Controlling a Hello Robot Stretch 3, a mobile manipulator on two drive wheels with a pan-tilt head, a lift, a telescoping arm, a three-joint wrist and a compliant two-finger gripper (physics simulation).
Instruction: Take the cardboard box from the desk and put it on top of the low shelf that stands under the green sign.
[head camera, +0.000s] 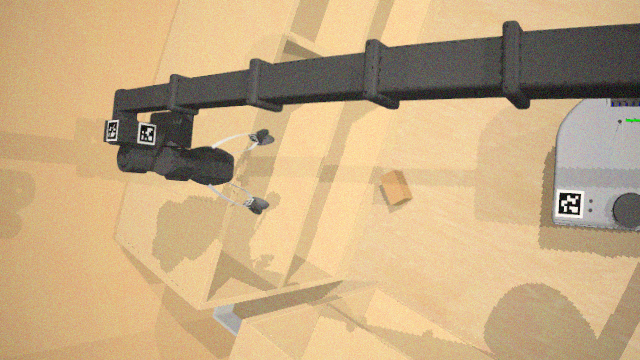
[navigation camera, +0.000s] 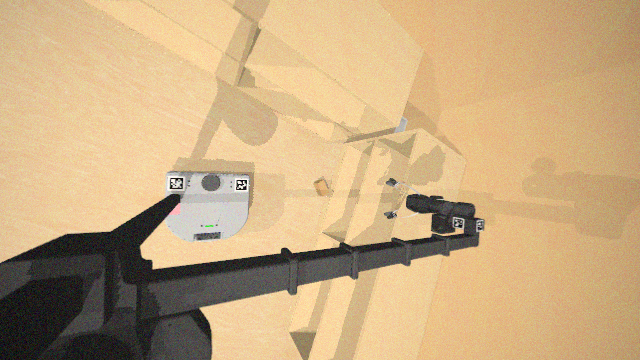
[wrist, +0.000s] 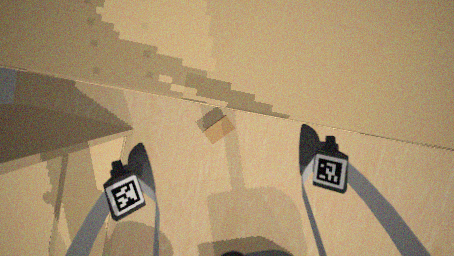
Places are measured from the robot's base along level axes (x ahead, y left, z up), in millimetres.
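Pixels of known places: gripper, fingertip midpoint: (head camera: 267, 172) (navigation camera: 386, 198); robot's base, origin of the base link: (head camera: 628, 208) (navigation camera: 210, 182).
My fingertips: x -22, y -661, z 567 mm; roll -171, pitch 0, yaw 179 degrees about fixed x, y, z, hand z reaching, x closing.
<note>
For each thing: its top centre in the pictures, then the offset to it from my fingertips. "spot": a spot on its surface instead.
- cardboard box, middle of its top: (head camera: 392, 187) (navigation camera: 323, 188) 7 mm ahead, 34 mm left, 506 mm down
- grey-blue object, surface spot: (head camera: 227, 319) spot: 537 mm ahead, 596 mm right, 509 mm down
The cardboard box (head camera: 396, 188) (navigation camera: 321, 186) (wrist: 219, 130) is a small orange-brown block lying on the floor, between the robot base and a pale shelf unit (head camera: 225, 30) (navigation camera: 400, 310). My gripper (head camera: 260, 171) (navigation camera: 391, 198) (wrist: 224, 151) is open, its two fingertips wide apart. It points back toward the base and hangs over the shelf unit. The box is beyond the fingertips and well below them; it shows between them in the wrist view without touching them. The green sign does not show, so I cannot tell whether this is the named low shelf. No desk is recognisable.
A second pale unit (head camera: 280, 330) (navigation camera: 340, 50) stands beside the shelf unit at an angle. A grey-blue object (head camera: 227, 319) (navigation camera: 401, 125) shows in the gap between them. The robot base (head camera: 580, 150) (navigation camera: 225, 212) is on the box's other side. The extended arm (head camera: 440, 67) (navigation camera: 225, 280) crosses above the floor and shelf.
</note>
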